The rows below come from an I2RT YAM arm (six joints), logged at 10 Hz.
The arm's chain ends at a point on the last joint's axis. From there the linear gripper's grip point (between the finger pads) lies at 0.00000 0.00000 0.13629 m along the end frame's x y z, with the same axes.
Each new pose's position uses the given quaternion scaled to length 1; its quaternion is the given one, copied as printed.
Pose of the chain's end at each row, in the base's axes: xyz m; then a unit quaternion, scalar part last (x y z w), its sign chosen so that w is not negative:
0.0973, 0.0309, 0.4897, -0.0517, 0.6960, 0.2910, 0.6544
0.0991, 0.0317, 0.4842, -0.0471, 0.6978, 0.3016, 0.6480
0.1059, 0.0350, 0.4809, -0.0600, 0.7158, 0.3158, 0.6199
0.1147, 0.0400, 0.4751, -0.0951, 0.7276, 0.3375, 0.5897
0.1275, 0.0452, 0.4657, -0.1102, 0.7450, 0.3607, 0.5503
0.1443, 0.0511, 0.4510, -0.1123, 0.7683, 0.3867, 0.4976
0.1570, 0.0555, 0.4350, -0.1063, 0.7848, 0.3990, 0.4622
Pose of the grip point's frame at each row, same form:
0.2173, 0.0953, 0.4932, -0.0517, 0.6960, 0.2910, 0.6544
0.2185, 0.0974, 0.4872, -0.0471, 0.6978, 0.3016, 0.6480
0.2217, 0.1068, 0.4765, -0.0600, 0.7158, 0.3158, 0.6199
0.2229, 0.1222, 0.4646, -0.0951, 0.7276, 0.3375, 0.5897
0.2284, 0.1350, 0.4474, -0.1102, 0.7450, 0.3607, 0.5503
0.2367, 0.1473, 0.4230, -0.1123, 0.7683, 0.3867, 0.4976
0.2443, 0.1542, 0.4003, -0.1063, 0.7848, 0.3990, 0.4622

